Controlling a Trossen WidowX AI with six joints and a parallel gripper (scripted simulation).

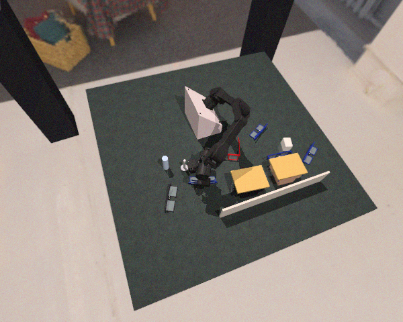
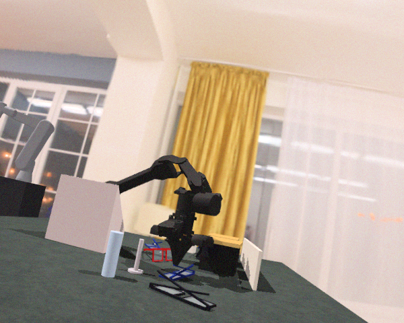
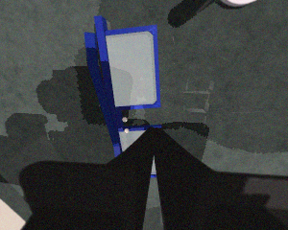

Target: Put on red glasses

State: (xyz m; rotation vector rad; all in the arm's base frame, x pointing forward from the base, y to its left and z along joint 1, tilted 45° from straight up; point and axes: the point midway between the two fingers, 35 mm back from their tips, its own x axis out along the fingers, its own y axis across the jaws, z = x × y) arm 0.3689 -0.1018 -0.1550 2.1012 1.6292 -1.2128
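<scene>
The white peg lies 90 mm behind my gripper tip and 70 mm to the right of it. Also, from my gripper tip: white cube: 530 mm to the left; pale blue cylinder: 130 mm behind, 160 mm to the right, 30 mm above; long white board: 240 mm ahead, 290 mm to the left, 30 mm above.
</scene>
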